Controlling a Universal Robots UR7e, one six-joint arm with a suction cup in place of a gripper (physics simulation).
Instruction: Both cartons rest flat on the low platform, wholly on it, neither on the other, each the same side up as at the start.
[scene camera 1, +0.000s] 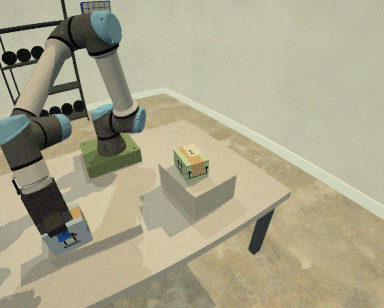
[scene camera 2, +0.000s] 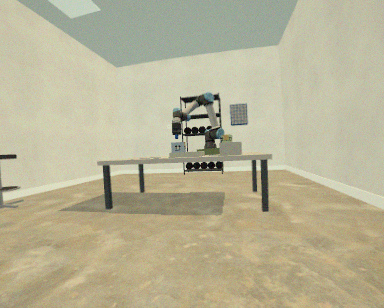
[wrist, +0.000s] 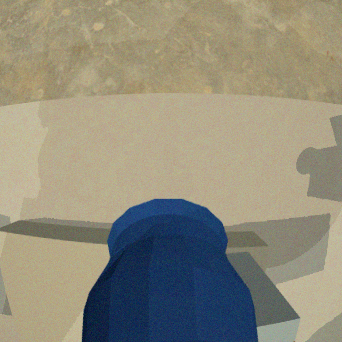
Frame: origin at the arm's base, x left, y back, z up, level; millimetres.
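Seen in the pictures: end effector, tool point: (scene camera 1: 64, 237) (scene camera 2: 176, 138) (wrist: 167, 250); arm's base, origin of the base link: (scene camera 1: 112, 148) (scene camera 2: 210, 148).
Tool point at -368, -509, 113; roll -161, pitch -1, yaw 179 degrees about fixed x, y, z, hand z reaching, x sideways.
Offsets run from my tool point to a thing's top centre, as dx, dy, dz. Level surfaces: height alone.
A pale blue carton @[+7, +115, -36] (scene camera 1: 78, 235) (scene camera 2: 178, 147) (wrist: 278, 330) with up-arrows and orange tape stands upright on the low platform @[+95, +164, -137] (scene camera 1: 108, 239) (scene camera 2: 191, 154) (wrist: 51, 231) at the table's near left. My blue suction cup (scene camera 1: 63, 236) (scene camera 2: 176, 136) (wrist: 167, 210) hangs close above that carton, towards one edge, with a small gap showing in scene camera 2. It holds nothing. A green carton @[+490, +43, +10] (scene camera 1: 191, 163) (scene camera 2: 227, 138) with orange tape stands upright on the tall grey block @[+511, +35, -65] (scene camera 1: 209, 195) (scene camera 2: 230, 148) in the middle of the table.
The arm's green base (scene camera 1: 111, 162) stands at the back of the table @[dz -185] (scene camera 1: 252, 189). A dark rack (scene camera 1: 78, 79) (scene camera 2: 181, 122) with black balls stands behind it. The table edge lies just beyond the low platform.
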